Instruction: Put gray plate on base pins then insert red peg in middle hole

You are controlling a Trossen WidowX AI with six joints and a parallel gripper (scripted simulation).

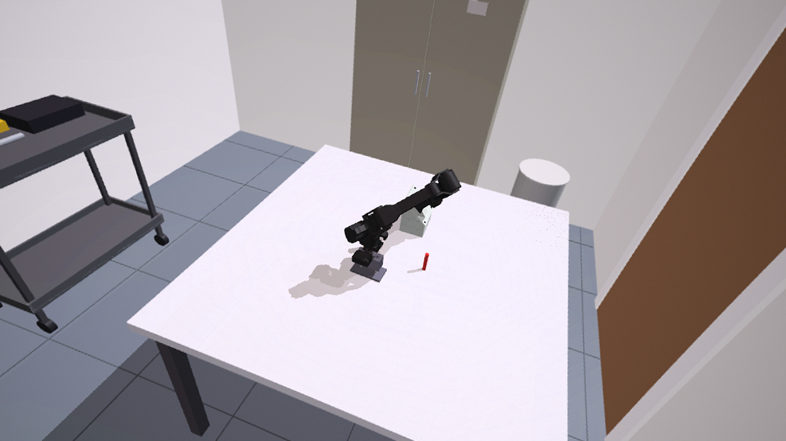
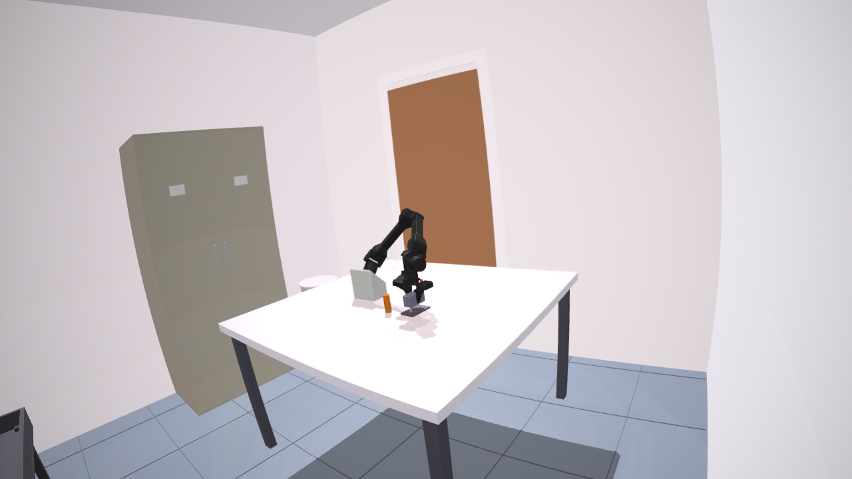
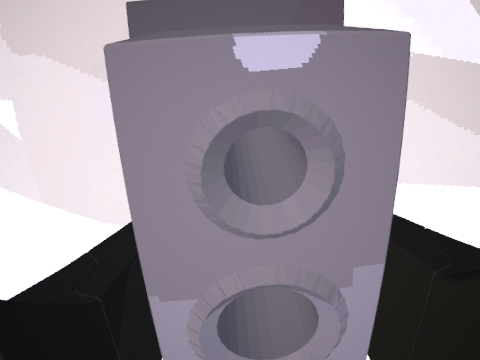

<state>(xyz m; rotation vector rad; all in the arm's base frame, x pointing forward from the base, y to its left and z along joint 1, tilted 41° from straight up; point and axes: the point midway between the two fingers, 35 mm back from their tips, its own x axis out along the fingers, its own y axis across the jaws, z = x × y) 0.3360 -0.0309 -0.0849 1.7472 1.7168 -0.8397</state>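
Right now my gripper tip is 3 cm above the base. From my gripper tip the other things lie so: gray plate (3 cm above); then orange cylinder (11 cm behind, 5 cm to the right); then red peg (10 cm behind, 19 cm to the left).
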